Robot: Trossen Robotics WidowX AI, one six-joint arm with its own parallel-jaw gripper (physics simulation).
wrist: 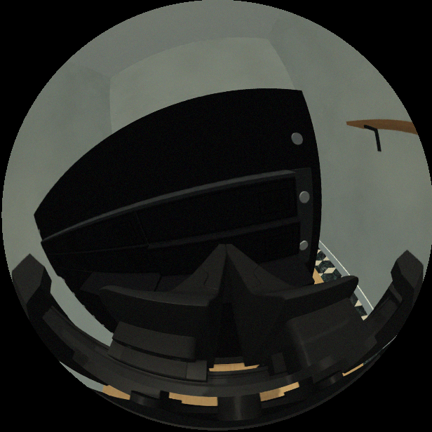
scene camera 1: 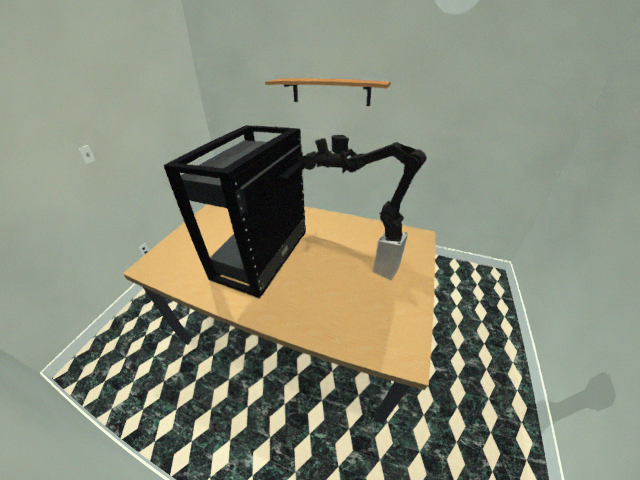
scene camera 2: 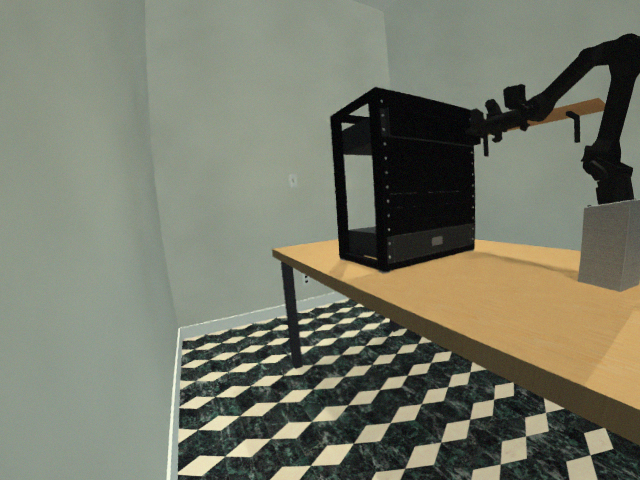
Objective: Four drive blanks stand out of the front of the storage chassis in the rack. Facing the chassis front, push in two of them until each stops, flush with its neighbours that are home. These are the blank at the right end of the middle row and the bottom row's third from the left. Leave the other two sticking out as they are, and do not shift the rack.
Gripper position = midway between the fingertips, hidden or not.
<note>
I see my gripper [scene camera 2: 465, 132] and a black rack [scene camera 2: 418, 145].
The black rack is seen too in the wrist view [wrist: 142, 209] and in scene camera 1 [scene camera 1: 260, 183]. My gripper also shows in the wrist view [wrist: 224, 250].
</note>
